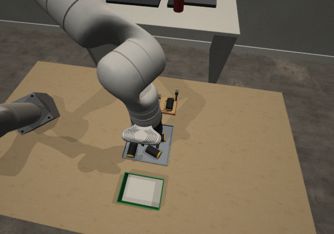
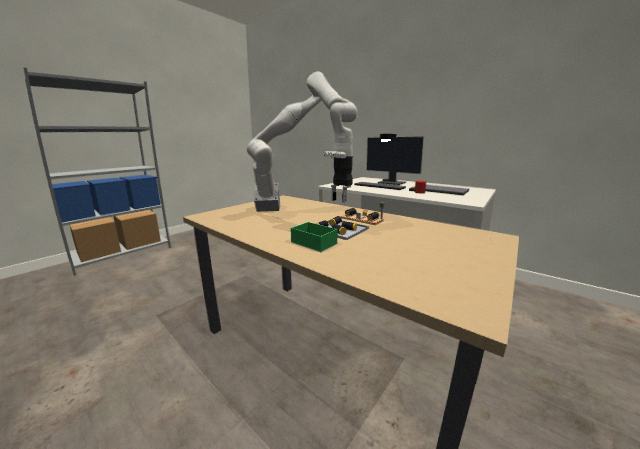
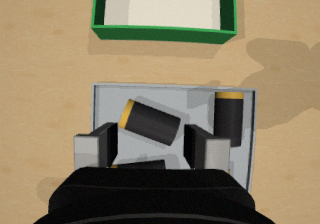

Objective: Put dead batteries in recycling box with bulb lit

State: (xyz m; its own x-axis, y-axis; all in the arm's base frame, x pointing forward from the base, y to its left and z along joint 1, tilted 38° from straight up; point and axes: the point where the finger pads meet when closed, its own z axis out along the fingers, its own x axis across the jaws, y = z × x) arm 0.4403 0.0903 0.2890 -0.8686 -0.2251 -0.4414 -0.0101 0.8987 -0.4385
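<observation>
My gripper is now 30 mm past the grey tray, 50 mm to the right of it and 160 mm above it. From my hand the other things lie so: green recycling box: 10 mm behind, 150 mm to the right, 140 mm below.
</observation>
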